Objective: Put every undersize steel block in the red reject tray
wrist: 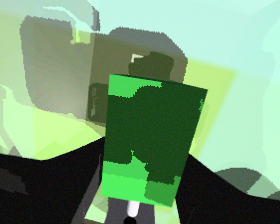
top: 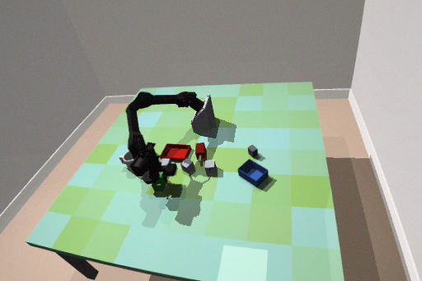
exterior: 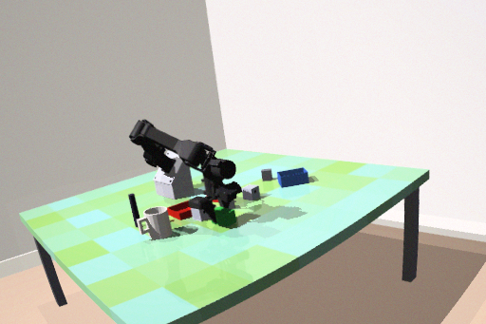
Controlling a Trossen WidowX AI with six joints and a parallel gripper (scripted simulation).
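Right now my gripper tip is 220 mm to the right of the steel block, 100 mm past it and 10 mm below it. Round my gripper tip: green GO gauge: 20 mm above, 10 mm behind; then mug: 200 mm to the right, 80 mm behind, 30 mm above; then red reject tray: 190 mm behind.
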